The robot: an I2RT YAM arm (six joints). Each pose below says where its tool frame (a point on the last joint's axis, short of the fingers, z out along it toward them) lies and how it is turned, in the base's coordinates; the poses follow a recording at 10 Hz.
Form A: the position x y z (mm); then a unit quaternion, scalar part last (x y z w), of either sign.
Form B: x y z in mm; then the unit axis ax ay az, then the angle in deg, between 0 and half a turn. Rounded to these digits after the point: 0 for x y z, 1 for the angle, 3 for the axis.
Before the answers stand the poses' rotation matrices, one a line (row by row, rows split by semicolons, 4 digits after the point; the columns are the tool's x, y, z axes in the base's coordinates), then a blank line. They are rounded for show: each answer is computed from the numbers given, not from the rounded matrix.
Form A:
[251 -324 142 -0.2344 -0.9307 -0.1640 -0.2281]
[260 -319 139 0.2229 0.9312 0.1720 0.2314]
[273 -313 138 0.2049 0.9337 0.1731 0.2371]
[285 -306 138 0.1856 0.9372 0.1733 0.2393]
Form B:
-0.7861 0.3615 0.5014; 0.5111 0.8363 0.1983; -0.3477 0.4122 -0.8422
-0.7935 0.3355 0.5077; 0.4948 0.8415 0.2172; -0.3543 0.4235 -0.8337
-0.8036 0.3006 0.5137; 0.4647 0.8561 0.2261; -0.3718 0.4204 -0.8276
-0.8166 0.2649 0.5128; 0.4308 0.8711 0.2360; -0.3842 0.4136 -0.8254

[251 -324 142 0.241 0.956 0.168 153.6]
[260 -319 139 0.229 0.957 0.177 153.2]
[273 -313 138 0.211 0.961 0.178 152.6]
[285 -306 138 0.191 0.965 0.178 152.3]

